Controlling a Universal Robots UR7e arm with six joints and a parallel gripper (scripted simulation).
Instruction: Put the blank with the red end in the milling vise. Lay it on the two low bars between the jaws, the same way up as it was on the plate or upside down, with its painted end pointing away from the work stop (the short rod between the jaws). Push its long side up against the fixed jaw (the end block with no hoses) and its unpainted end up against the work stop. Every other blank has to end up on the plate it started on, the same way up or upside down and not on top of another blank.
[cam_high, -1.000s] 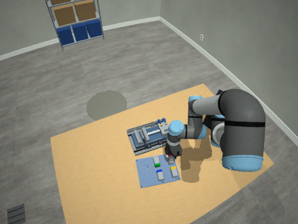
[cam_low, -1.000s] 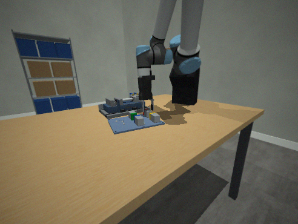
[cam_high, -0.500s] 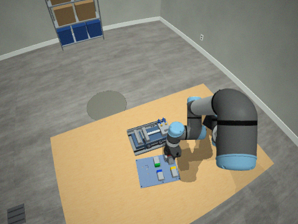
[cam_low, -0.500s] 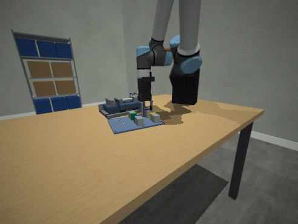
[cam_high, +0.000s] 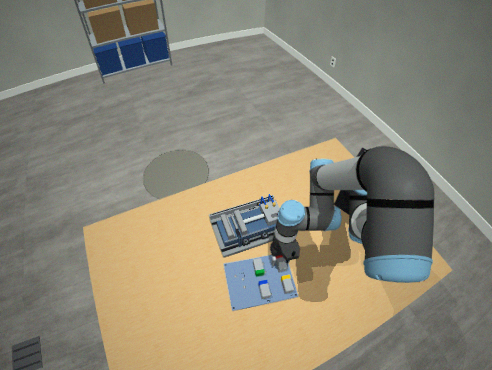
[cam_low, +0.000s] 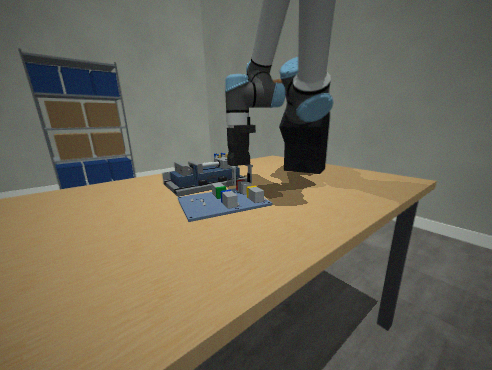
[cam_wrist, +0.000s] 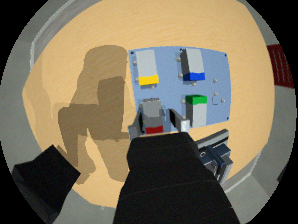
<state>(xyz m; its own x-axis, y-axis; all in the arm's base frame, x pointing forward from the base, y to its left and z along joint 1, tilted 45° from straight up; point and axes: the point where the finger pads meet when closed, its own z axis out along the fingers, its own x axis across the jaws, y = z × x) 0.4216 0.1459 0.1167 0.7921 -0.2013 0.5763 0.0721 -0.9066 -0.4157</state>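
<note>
Right now my hand is 30 mm above the red-ended blank and 10 mm past it. Round my hand: green-ended blank 90 mm ahead, 30 mm below, 10 mm to the left; yellow-ended blank 90 mm to the left, 30 mm below, 10 mm behind; plate 80 mm ahead, 50 mm to the left, 50 mm below.
</note>
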